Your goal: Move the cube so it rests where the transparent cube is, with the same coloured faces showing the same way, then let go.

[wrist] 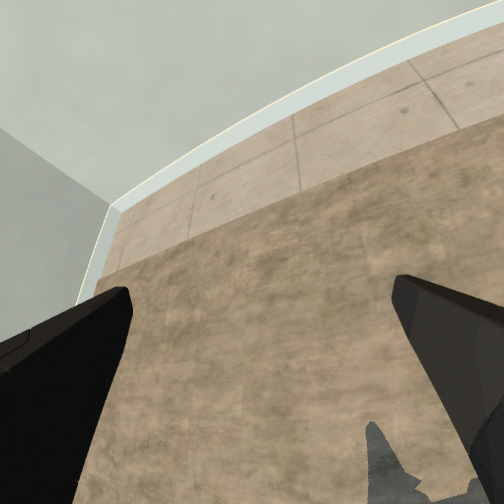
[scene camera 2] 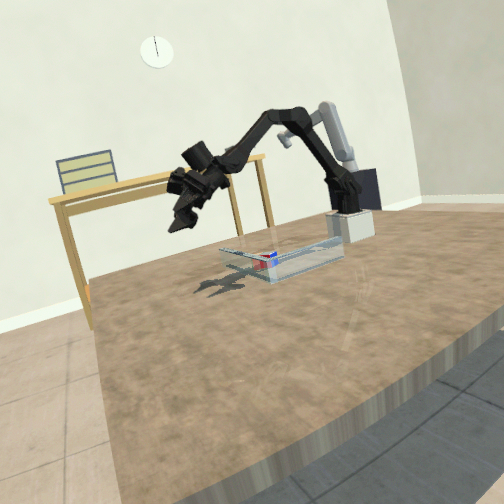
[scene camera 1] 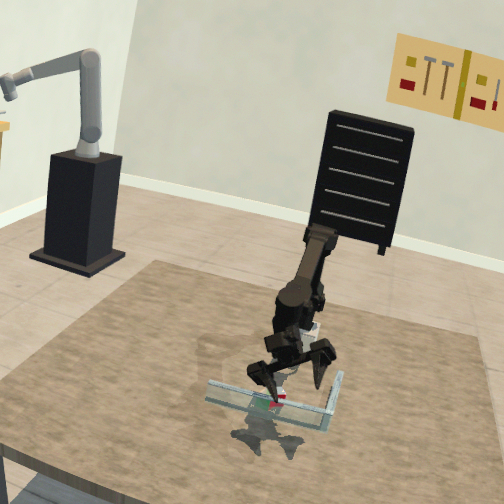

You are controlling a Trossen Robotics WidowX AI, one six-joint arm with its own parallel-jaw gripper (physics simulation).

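A small cube (scene camera 1: 277, 400) with red, blue and green faces lies on the table inside a flat transparent shape (scene camera 1: 275, 400). It also shows in scene camera 2 (scene camera 2: 266, 256), at the near end of the transparent shape (scene camera 2: 290, 260). My gripper (scene camera 1: 292, 372) hangs above the cube, open and empty, jaws spread wide. In scene camera 2 the gripper (scene camera 2: 186, 212) is raised well above the table and tilted. The wrist view shows only the two dark fingertips (wrist: 260, 380), bare table and floor; the cube is out of that view.
A black slatted cabinet (scene camera 1: 360, 180) stands behind the table. A second grey arm on a black pedestal (scene camera 1: 80, 205) stands at the left. A wooden table (scene camera 2: 150, 195) with a slatted crate stands by the wall.
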